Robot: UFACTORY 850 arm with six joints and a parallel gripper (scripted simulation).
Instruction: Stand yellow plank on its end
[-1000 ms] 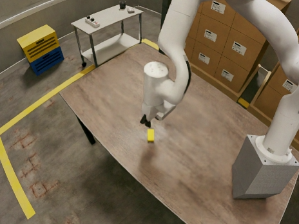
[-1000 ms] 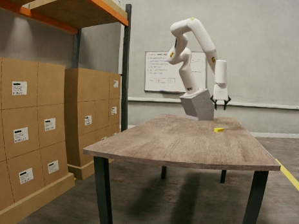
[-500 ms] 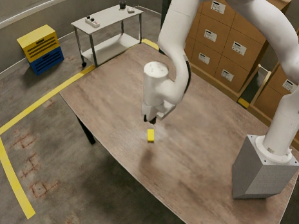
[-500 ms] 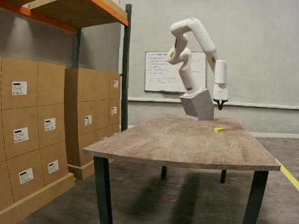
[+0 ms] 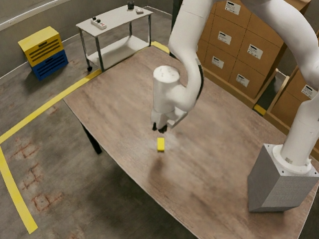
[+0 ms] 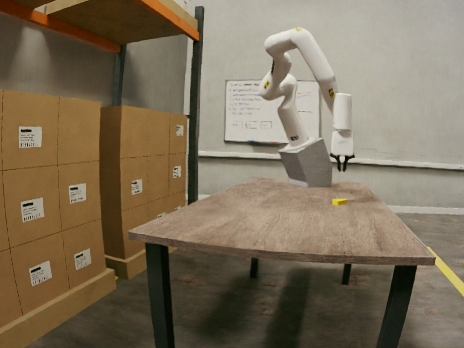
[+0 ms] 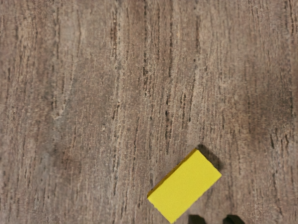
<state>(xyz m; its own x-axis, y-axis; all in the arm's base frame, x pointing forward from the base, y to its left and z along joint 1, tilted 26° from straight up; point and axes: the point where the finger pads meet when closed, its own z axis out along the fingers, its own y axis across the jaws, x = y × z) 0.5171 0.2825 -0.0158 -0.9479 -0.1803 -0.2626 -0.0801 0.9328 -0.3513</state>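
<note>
Right now my hand is 15 cm above the yellow plank.
</note>
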